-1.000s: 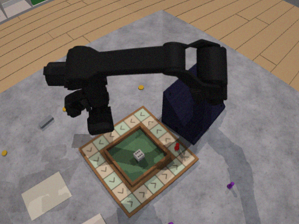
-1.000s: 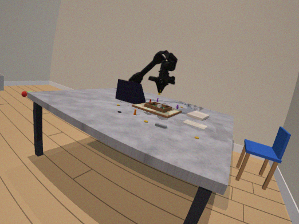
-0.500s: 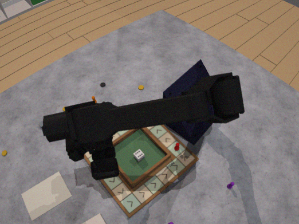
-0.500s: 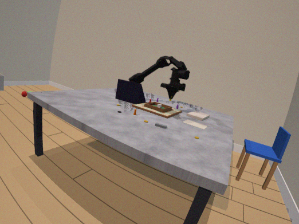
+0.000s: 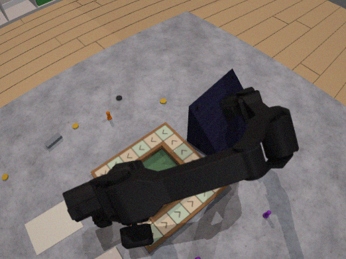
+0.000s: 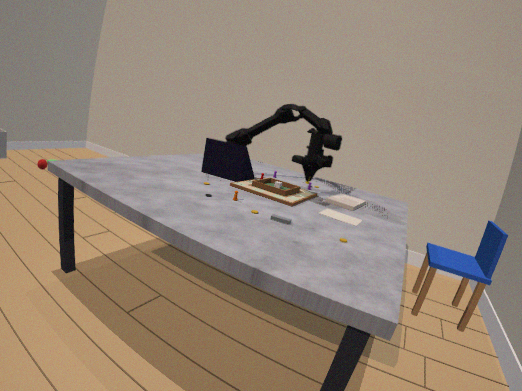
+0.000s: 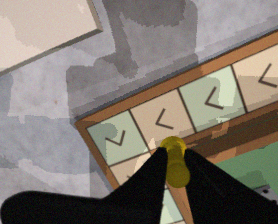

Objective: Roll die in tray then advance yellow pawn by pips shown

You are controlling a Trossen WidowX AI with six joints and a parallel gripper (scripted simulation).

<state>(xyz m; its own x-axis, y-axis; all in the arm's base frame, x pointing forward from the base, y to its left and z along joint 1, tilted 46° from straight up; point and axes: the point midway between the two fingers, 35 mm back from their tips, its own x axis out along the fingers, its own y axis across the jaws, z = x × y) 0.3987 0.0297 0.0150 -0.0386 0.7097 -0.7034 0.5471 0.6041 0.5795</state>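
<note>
Now: the white die 120 mm behind my gripper tip, 40 mm to the right of it and 40 mm below it. From my gripper tip the other things lie so: green tray 120 mm behind, 50 mm to the right, 60 mm below; yellow pawn right at my gripper tip; red pawn 220 mm behind, 30 mm to the left, 40 mm below.
</note>
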